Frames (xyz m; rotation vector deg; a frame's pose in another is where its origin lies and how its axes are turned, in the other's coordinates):
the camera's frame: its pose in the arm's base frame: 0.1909 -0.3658 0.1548 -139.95 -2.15 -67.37
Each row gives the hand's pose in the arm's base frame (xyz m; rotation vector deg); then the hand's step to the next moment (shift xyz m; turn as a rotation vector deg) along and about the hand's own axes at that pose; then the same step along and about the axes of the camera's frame.
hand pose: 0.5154 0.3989 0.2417 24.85 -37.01 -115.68
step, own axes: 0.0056 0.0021 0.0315 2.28 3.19 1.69
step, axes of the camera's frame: 0.0075 -0.0157 -0.0269 2.91 1.47 -2.75
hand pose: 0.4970 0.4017 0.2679 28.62 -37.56 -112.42
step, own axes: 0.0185 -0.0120 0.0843 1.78 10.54 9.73
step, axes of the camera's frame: -0.0015 -0.0412 -0.0768 11.43 -1.97 -8.63
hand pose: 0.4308 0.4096 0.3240 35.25 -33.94 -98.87
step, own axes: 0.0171 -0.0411 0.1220 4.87 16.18 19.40
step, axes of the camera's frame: -0.0284 -0.0466 -0.1178 17.91 -3.26 -18.18
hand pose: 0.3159 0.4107 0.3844 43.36 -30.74 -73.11
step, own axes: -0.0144 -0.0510 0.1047 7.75 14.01 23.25
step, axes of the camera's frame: -0.0473 -0.0225 -0.1050 16.77 -0.78 -22.70
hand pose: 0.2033 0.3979 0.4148 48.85 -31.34 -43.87
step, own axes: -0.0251 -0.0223 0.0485 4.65 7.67 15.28
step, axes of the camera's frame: -0.0310 -0.0026 -0.0501 9.53 0.08 -14.93
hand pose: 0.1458 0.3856 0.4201 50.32 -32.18 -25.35
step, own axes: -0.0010 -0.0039 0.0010 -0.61 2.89 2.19
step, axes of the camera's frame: -0.0031 0.0027 -0.0007 1.45 -2.13 -2.62
